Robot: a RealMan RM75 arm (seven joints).
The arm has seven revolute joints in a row. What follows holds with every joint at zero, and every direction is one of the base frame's.
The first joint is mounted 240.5 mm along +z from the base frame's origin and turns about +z.
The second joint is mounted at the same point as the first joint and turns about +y.
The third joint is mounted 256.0 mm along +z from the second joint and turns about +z.
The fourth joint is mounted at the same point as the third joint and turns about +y.
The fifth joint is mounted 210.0 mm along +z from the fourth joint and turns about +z.
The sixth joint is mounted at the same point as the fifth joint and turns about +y.
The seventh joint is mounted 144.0 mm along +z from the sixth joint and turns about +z.
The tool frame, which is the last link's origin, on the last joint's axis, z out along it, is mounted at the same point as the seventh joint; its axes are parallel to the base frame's.
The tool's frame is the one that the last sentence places.
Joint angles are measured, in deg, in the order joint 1, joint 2, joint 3, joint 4, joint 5, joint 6, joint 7. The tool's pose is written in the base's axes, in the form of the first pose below.
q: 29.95 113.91 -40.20 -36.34 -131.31 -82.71 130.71
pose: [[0.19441 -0.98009 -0.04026 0.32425], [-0.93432 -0.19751 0.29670 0.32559], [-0.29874 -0.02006 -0.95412 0.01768], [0 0 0 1]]
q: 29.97 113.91 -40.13 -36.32 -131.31 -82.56 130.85
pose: [[0.19139 -0.98073 -0.03925 0.32443], [-0.93413 -0.19428 0.29942 0.32600], [-0.30127 -0.02064 -0.95331 0.01783], [0 0 0 1]]
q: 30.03 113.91 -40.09 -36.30 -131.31 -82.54 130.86
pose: [[0.19158 -0.98067 -0.03968 0.32416], [-0.93389 -0.19458 0.29998 0.32636], [-0.30191 -0.02041 -0.95312 0.01785], [0 0 0 1]]
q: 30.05 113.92 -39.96 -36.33 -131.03 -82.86 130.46
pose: [[0.19729 -0.97918 -0.04773 0.32300], [-0.93205 -0.20244 0.30049 0.32642], [-0.30390 -0.01480 -0.95259 0.01810], [0 0 0 1]]
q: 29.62 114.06 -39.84 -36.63 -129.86 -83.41 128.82
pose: [[0.21732 -0.97372 -0.06819 0.32159], [-0.92350 -0.22773 0.30868 0.32521], [-0.31610 -0.00411 -0.94872 0.01866], [0 0 0 1]]
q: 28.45 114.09 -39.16 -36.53 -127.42 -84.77 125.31
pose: [[0.24437 -0.96299 -0.11373 0.32173], [-0.90658 -0.26851 0.32560 0.31986], [-0.34408 0.02354 -0.93864 0.02045], [0 0 0 1]]
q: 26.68 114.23 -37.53 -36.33 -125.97 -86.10 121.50
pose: [[0.25929 -0.95442 -0.14783 0.32731], [-0.88968 -0.29560 0.34797 0.31010], [-0.37580 0.04130 -0.92578 0.02266], [0 0 0 1]]
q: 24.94 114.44 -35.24 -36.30 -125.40 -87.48 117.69
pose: [[0.27336 -0.94633 -0.17245 0.33405], [-0.87102 -0.31959 0.37308 0.29973], [-0.40817 0.04822 -0.91163 0.02573], [0 0 0 1]]
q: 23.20 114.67 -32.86 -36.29 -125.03 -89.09 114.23
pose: [[0.28204 -0.93914 -0.19612 0.34045], [-0.85307 -0.33902 0.39666 0.28851], [-0.43901 0.05543 -0.89677 0.02874], [0 0 0 1]]
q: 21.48 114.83 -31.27 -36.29 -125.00 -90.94 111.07
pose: [[0.29537 -0.93090 -0.21491 0.34609], [-0.84067 -0.36011 0.40447 0.27594], [-0.45391 0.06120 -0.88894 0.03033], [0 0 0 1]]
